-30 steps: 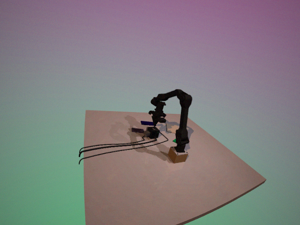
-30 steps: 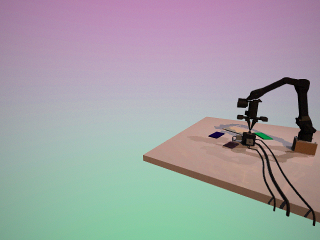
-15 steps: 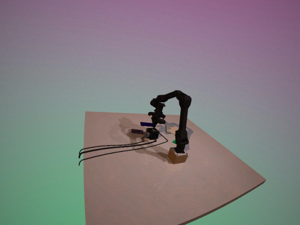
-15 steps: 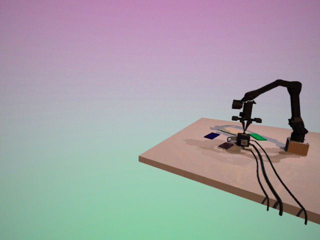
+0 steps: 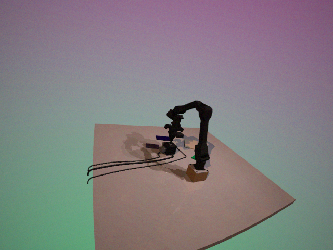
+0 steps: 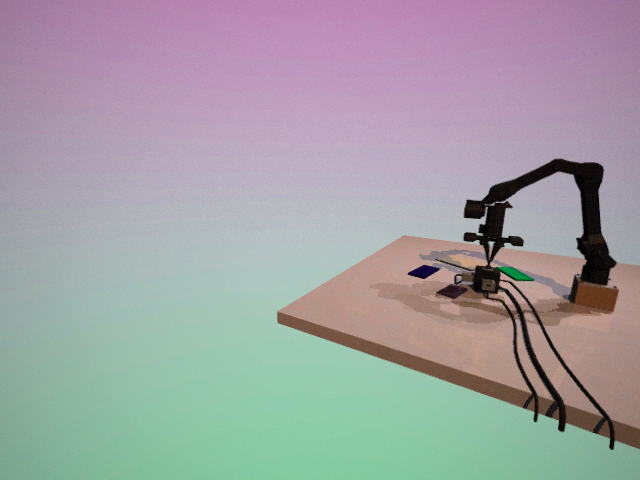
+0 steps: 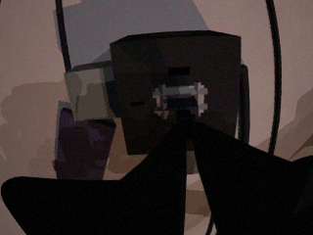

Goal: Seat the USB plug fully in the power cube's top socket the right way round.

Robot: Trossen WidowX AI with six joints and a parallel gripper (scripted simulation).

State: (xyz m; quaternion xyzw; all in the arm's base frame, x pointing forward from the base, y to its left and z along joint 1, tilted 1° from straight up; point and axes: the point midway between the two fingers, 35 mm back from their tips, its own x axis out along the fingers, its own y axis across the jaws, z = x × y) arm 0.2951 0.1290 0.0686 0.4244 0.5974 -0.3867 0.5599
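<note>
Now: the usb plug 2 cm below my gripper tip. The rest, counted from my gripper tip: beige pad 27 cm to the right, 18 cm ahead, 10 cm below; green card 26 cm to the right, 10 cm below, 4 cm behind; dark blue card 25 cm ahead, 10 cm below, 2 cm to the right.
</note>
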